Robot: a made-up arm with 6 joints. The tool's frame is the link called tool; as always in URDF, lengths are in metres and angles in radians. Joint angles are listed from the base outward.
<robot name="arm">
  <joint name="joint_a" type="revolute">
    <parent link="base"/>
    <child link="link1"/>
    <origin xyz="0 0 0.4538"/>
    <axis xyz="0 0 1"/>
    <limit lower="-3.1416" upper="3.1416"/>
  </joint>
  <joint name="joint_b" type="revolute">
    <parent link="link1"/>
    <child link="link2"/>
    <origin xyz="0.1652 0 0" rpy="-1.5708 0 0"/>
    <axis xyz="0 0 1"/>
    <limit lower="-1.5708" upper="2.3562"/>
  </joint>
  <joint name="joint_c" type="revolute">
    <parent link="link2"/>
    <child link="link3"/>
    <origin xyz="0 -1.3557 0" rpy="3.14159 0 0"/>
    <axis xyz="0 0 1"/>
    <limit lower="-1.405" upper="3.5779"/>
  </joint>
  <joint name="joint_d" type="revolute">
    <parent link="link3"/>
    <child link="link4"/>
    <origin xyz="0 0.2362 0" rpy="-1.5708 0 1.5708"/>
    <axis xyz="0 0 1"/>
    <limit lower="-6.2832" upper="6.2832"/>
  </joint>
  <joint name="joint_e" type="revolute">
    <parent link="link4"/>
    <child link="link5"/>
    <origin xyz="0 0 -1.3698" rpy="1.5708 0 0"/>
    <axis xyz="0 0 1"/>
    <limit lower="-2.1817" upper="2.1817"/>
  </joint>
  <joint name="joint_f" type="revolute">
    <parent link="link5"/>
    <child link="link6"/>
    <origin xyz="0 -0.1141 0" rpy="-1.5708 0 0"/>
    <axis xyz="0 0 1"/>
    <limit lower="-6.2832" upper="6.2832"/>
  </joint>
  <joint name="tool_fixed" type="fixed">
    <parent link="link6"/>
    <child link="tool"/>
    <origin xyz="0 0 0" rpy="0 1.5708 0"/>
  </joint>
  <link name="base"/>
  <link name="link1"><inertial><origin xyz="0.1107 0.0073 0.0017"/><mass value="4.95"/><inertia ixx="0.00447" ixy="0" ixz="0" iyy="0.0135" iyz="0" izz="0.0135"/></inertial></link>
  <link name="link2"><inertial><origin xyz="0.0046 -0.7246 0.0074"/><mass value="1.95"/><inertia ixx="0.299" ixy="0" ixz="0" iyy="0.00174" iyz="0" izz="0.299"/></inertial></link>
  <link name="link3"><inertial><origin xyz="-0.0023 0.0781 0.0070"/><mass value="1.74"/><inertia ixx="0.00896" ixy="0" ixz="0" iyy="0.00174" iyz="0" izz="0.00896"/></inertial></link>
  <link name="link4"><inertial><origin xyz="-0.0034 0.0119 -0.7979"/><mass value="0.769"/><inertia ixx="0.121" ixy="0" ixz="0" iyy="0.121" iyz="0" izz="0.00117"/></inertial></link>
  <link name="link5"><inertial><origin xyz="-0.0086 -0.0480 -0.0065"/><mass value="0.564"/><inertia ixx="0.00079" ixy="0" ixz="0" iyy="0.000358" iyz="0" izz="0.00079"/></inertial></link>
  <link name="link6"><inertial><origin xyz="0.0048 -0.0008 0.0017"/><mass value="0.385"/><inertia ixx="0.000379" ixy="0" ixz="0" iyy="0.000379" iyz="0" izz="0.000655"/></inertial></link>
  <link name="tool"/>
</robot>
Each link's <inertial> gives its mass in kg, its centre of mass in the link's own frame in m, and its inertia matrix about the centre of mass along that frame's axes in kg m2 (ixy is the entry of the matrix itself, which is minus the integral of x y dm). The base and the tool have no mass. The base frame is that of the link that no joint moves.
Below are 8 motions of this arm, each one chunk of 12 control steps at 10 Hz.
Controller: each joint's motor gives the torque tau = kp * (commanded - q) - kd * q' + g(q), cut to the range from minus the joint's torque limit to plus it. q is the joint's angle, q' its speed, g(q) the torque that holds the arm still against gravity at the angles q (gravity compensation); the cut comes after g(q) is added. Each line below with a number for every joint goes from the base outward.
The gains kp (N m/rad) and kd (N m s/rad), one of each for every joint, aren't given. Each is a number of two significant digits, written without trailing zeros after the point. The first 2 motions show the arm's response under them.
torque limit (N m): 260 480 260 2.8 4.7 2.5
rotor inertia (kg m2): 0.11 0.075 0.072 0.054 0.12 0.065
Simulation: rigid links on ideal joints. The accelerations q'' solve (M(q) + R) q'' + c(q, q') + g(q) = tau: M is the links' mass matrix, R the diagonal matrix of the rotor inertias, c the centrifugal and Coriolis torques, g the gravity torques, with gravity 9.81 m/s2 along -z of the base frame. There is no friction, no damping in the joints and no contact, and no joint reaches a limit. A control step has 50 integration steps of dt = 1/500 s. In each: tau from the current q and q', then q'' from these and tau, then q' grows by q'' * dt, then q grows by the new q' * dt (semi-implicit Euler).
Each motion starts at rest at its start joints. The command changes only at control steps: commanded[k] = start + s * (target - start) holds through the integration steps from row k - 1 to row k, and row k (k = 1, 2, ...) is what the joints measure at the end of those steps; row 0 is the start. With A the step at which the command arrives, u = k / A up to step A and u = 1 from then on. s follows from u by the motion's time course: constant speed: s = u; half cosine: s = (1 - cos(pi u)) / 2; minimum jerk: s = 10 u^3 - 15 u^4 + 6 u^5; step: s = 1 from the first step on.
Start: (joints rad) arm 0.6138 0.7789 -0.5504 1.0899 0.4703 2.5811
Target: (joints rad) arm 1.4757 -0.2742 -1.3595 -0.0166 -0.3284 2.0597
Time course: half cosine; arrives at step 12
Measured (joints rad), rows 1 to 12:
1: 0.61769 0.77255 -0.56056 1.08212 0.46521 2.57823
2: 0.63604 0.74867 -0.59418 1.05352 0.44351 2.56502
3: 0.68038 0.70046 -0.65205 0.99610 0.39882 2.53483
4: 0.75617 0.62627 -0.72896 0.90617 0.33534 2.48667
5: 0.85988 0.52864 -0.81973 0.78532 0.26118 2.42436
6: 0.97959 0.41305 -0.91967 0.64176 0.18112 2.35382
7: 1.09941 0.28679 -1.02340 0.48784 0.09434 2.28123
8: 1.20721 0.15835 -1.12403 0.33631 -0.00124 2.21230
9: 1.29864 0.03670 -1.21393 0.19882 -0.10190 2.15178
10: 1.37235 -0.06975 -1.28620 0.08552 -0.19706 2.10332
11: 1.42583 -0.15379 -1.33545 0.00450 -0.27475 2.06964
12: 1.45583 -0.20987 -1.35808 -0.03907 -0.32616 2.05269
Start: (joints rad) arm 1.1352 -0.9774 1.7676 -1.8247 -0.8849 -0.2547
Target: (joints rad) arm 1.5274 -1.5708 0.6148 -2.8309 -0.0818 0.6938
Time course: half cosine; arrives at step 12
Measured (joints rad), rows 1 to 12:
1: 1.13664 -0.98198 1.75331 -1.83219 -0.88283 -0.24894
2: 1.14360 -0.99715 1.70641 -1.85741 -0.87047 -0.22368
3: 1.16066 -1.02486 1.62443 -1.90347 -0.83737 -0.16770
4: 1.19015 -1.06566 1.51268 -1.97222 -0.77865 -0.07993
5: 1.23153 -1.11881 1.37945 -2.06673 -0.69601 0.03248
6: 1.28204 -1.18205 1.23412 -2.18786 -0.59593 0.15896
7: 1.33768 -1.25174 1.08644 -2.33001 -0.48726 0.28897
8: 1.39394 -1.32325 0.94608 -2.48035 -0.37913 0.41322
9: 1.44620 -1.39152 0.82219 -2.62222 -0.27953 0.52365
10: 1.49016 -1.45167 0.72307 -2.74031 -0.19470 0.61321
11: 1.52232 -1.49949 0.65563 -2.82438 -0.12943 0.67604
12: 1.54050 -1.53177 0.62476 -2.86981 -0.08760 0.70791
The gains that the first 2 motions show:
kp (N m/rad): 580 1100 760 3.6 11 6.4
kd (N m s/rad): 69 200 58 0.43 1.7 0.59
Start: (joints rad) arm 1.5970 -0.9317 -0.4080 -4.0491 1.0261 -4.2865
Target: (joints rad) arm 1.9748 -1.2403 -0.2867 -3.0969 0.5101 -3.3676
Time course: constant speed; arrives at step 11
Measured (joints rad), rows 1 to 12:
1: 1.61346 -0.93969 -0.40313 -4.02114 1.01099 -4.25743
2: 1.64260 -0.95756 -0.39193 -3.95623 0.97810 -4.18419
3: 1.67584 -0.98146 -0.37916 -3.87021 0.93516 -4.08687
4: 1.71002 -1.00802 -0.36701 -3.77639 0.88837 -3.98798
5: 1.74434 -1.03555 -0.35556 -3.68232 0.84078 -3.89758
6: 1.77867 -1.06339 -0.34440 -3.59121 0.79338 -3.81468
7: 1.81300 -1.09136 -0.33332 -3.50335 0.74622 -3.73442
8: 1.84732 -1.11937 -0.32225 -3.41750 0.69917 -3.65327
9: 1.88165 -1.14741 -0.31119 -3.33218 0.65211 -3.57034
10: 1.91597 -1.17546 -0.30013 -3.24642 0.60501 -3.48632
11: 1.95030 -1.20352 -0.28907 -3.15991 0.55788 -3.40215
12: 1.97098 -1.22396 -0.28237 -3.09026 0.52125 -3.34748

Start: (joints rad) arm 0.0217 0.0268 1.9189 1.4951 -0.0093 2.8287
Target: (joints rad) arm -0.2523 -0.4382 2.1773 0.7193 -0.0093 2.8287
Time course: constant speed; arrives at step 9
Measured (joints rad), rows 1 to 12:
1: 0.00457 0.01659 1.92964 1.47008 -0.01269 2.82814
2: -0.02029 -0.01201 1.95501 1.40544 -0.01606 2.82749
3: -0.04829 -0.05569 1.98782 1.31601 -0.01834 2.82750
4: -0.07759 -0.10744 2.02172 1.21950 -0.01857 2.82811
5: -0.10744 -0.16167 2.05386 1.12570 -0.01681 2.82879
6: -0.13753 -0.21555 2.08397 1.03676 -0.01430 2.82918
7: -0.16775 -0.26835 2.11282 0.95109 -0.01231 2.82921
8: -0.19804 -0.32033 2.14120 0.86649 -0.01131 2.82908
9: -0.22836 -0.37194 2.16958 0.78157 -0.01105 2.82894
10: -0.24722 -0.41251 2.18704 0.71260 0.00414 2.82867
11: -0.25399 -0.43450 2.18989 0.67843 0.02055 2.82835
12: -0.25470 -0.44217 2.18575 0.67643 0.02308 2.82823

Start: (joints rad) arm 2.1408 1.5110 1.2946 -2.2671 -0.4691 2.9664
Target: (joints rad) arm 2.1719 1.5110 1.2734 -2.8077 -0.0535 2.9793
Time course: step
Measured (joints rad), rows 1 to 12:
1: 2.14636 1.50840 1.28144 -2.40747 -0.35252 2.97161
2: 2.15699 1.50951 1.27516 -2.64878 -0.18680 2.97858
3: 2.16723 1.51116 1.27264 -2.82936 -0.08379 2.98132
4: 2.17492 1.51227 1.27192 -2.90305 -0.04311 2.98062
5: 2.17924 1.51255 1.27221 -2.89539 -0.03682 2.97922
6: 2.18031 1.51219 1.27283 -2.85316 -0.04273 2.97867
7: 2.17893 1.51162 1.27335 -2.81306 -0.04957 2.97897
8: 2.17625 1.51114 1.27361 -2.79146 -0.05364 2.97948
9: 2.17335 1.51089 1.27364 -2.78818 -0.05494 2.97970
10: 2.17099 1.51082 1.27356 -2.79524 -0.05464 2.97958
11: 2.16959 1.51087 1.27347 -2.80433 -0.05385 2.97932
12: 2.16920 1.51094 1.27340 -2.81053 -0.05321 2.97913

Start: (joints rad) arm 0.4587 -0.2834 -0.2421 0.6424 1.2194 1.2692
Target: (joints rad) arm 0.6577 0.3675 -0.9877 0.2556 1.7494 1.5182
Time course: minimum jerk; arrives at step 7
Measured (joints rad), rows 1 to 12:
1: 0.46118 -0.28010 -0.25195 0.62960 1.22682 1.27103
2: 0.47541 -0.25631 -0.31068 0.55976 1.26916 1.28363
3: 0.50607 -0.18531 -0.44513 0.42792 1.35517 1.31918
4: 0.54868 -0.05890 -0.63568 0.29276 1.45193 1.38032
5: 0.59401 0.09311 -0.82531 0.22197 1.52635 1.45317
6: 0.63056 0.22130 -0.95293 0.23716 1.58219 1.51293
7: 0.65065 0.29854 -0.99672 0.30189 1.63340 1.54083
8: 0.65792 0.33553 -0.99597 0.34634 1.68180 1.53956
9: 0.65921 0.35211 -0.99004 0.33986 1.71860 1.52663
10: 0.65865 0.35988 -0.98807 0.30287 1.73972 1.51646
11: 0.65795 0.36372 -0.98780 0.26500 1.74850 1.51342
12: 0.65754 0.36564 -0.98775 0.24200 1.75065 1.51507

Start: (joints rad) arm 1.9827 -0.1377 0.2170 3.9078 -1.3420 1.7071
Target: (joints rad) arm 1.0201 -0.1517 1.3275 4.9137 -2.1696 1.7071
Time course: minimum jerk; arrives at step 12
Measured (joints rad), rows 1 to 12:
1: 1.98013 -0.13722 0.22071 3.91286 -1.34299 1.70705
2: 1.96316 -0.13474 0.24469 3.94410 -1.35030 1.70678
3: 1.91847 -0.13084 0.30546 4.01551 -1.37308 1.70626
4: 1.83894 -0.12737 0.40897 4.11965 -1.41979 1.70568
5: 1.72656 -0.12585 0.54971 4.23558 -1.49395 1.70527
6: 1.59212 -0.12733 0.71449 4.34645 -1.59393 1.70520
7: 1.45107 -0.13248 0.88636 4.44906 -1.71413 1.70555
8: 1.31781 -0.14111 1.04712 4.54695 -1.84386 1.70633
9: 1.20411 -0.15159 1.17965 4.63989 -1.96755 1.70729
10: 1.11866 -0.16120 1.27161 4.72187 -2.06886 1.70801
11: 1.06523 -0.16737 1.31961 4.78597 -2.13692 1.70822
12: 1.03938 -0.16849 1.33297 4.83175 -2.17093 1.70797

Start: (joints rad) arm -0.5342 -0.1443 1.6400 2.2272 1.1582 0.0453
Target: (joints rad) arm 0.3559 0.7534 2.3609 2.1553 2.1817 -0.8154
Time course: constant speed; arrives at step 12
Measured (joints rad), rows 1 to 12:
1: -0.49202 -0.11915 1.69030 2.21785 1.18198 0.02009
2: -0.43048 -0.07524 1.75129 2.19196 1.23617 -0.04337
3: -0.36148 -0.01637 1.81010 2.16714 1.31102 -0.12728
4: -0.28981 0.05277 1.86668 2.16045 1.39607 -0.21202
5: -0.21717 0.12736 1.92318 2.17393 1.48449 -0.28909
6: -0.14405 0.20387 1.98082 2.19702 1.57309 -0.35969
7: -0.07058 0.28047 2.03971 2.21668 1.66091 -0.42825
8: 0.00312 0.35654 2.09944 2.22515 1.74792 -0.49786
9: 0.07689 0.43209 2.15956 2.22189 1.83437 -0.56916
10: 0.15063 0.50731 2.21977 2.21104 1.92049 -0.64142
11: 0.22434 0.58240 2.27994 2.19781 2.00644 -0.71375
12: 0.29807 0.65746 2.34005 2.18591 2.09228 -0.78576

